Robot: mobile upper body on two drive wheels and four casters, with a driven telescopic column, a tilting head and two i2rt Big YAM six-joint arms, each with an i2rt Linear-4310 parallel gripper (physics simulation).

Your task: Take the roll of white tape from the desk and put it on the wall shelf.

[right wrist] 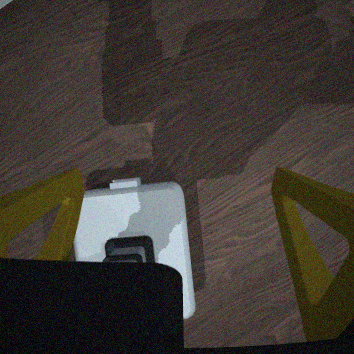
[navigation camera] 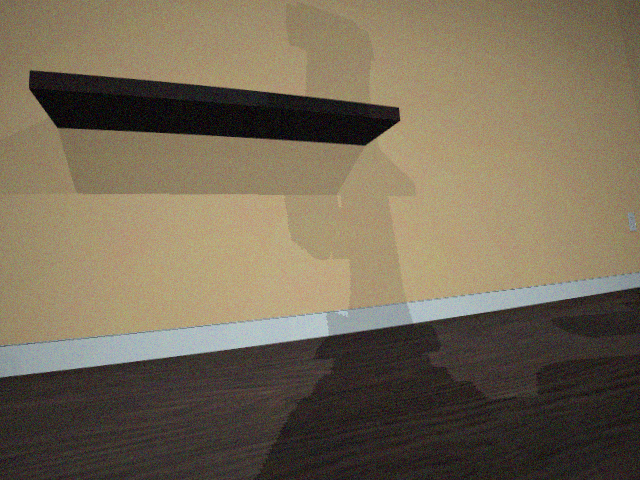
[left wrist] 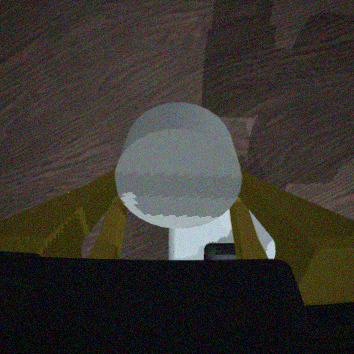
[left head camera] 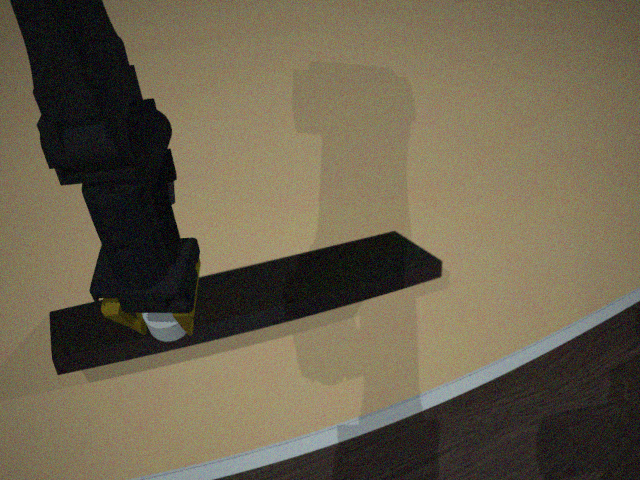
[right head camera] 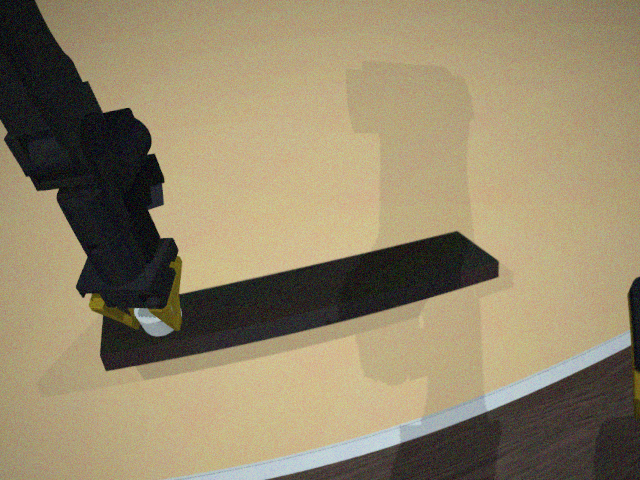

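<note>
The roll of white tape [left head camera: 168,331] [right head camera: 158,326] [left wrist: 178,175] is between the fingers of my left gripper [left head camera: 166,330] [right head camera: 157,325] [left wrist: 177,175], which is shut on it. In both head views the roll overlaps the left part of the black wall shelf [left head camera: 310,284] [right head camera: 330,294] [navigation camera: 206,103]; whether it touches the shelf I cannot tell. In the left wrist view floor shows behind the roll. My right gripper [right wrist: 177,178] is open and empty, well away from the shelf; a piece of it shows at the right edge of the right head view. The desk does not show.
The robot's white base [left wrist: 192,242] [right wrist: 165,215] with a black part on it stands below the grippers on the dark wooden floor [right wrist: 240,220] [navigation camera: 129,413]. The tan wall [left head camera: 491,155] [right head camera: 558,155] [navigation camera: 491,180] rises behind the shelf, with a white baseboard [left head camera: 289,439] [navigation camera: 155,348] along its foot.
</note>
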